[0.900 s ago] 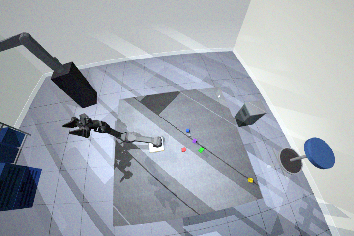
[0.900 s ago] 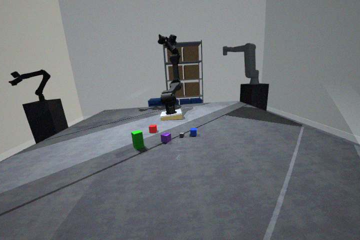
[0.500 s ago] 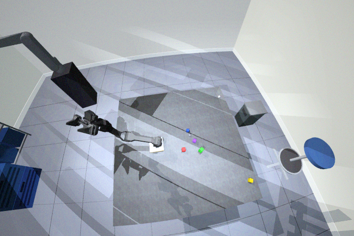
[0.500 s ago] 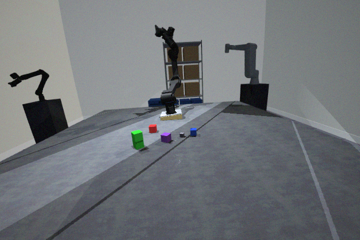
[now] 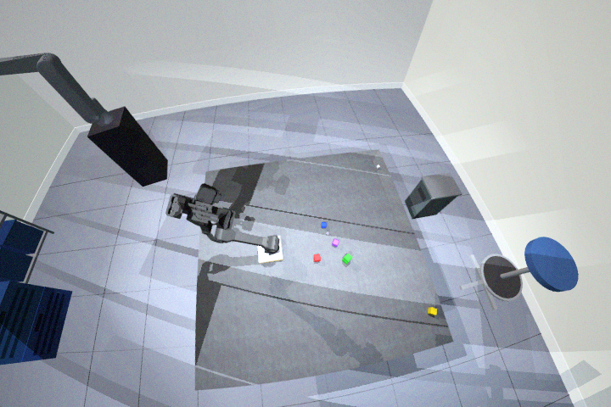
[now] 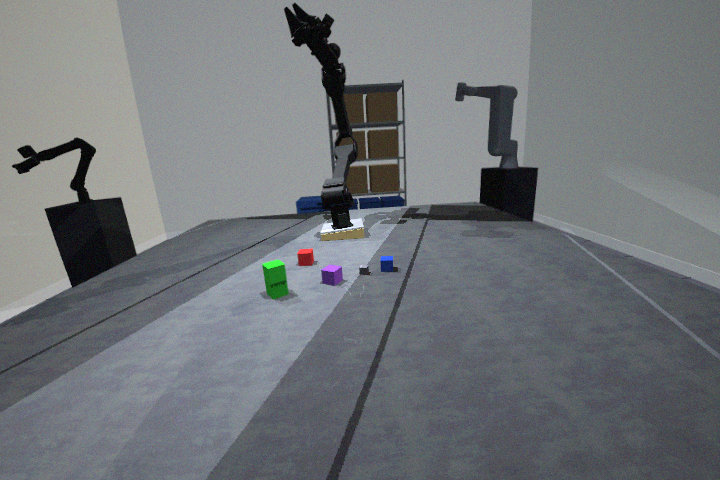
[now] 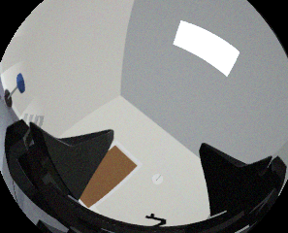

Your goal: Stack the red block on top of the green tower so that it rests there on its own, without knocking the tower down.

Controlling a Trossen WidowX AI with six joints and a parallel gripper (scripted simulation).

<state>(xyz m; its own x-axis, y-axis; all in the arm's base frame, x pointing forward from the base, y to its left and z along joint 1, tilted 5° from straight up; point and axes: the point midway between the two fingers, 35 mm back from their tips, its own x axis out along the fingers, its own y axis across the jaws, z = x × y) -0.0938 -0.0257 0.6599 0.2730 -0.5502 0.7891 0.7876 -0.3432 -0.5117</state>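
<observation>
Now: gripper tip 69 cm above the red block, 33 cm short of it and 3 cm to the left of it. From my gripper tip the other things lie so: purple block: 69 cm below, 46 cm ahead, 2 cm to the left; small grey cube: 70 cm below, 44 cm ahead, 9 cm to the left; blue block: 70 cm below, 44 cm ahead, 14 cm to the left.
</observation>
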